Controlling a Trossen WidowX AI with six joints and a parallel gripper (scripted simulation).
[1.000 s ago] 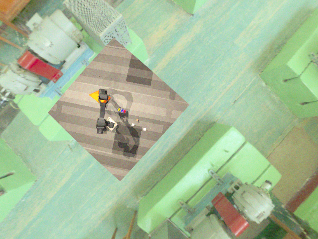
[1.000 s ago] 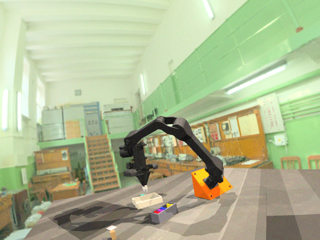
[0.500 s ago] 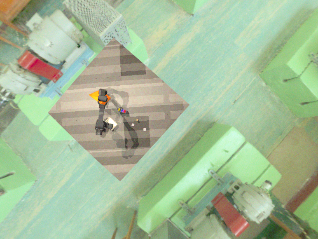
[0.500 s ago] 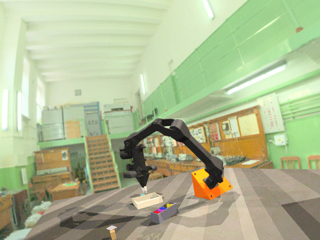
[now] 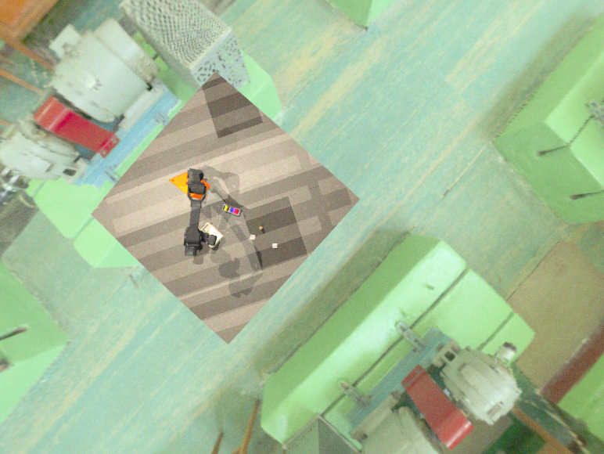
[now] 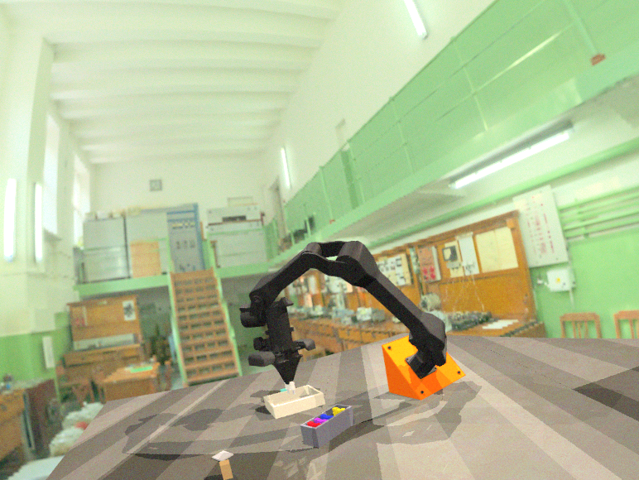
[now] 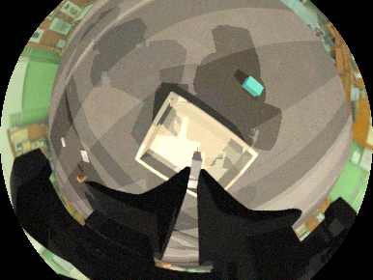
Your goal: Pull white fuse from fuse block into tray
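The white fuse is 1 cm below my gripper tip. Also, from my gripper tip: cream tray (6 cm below).
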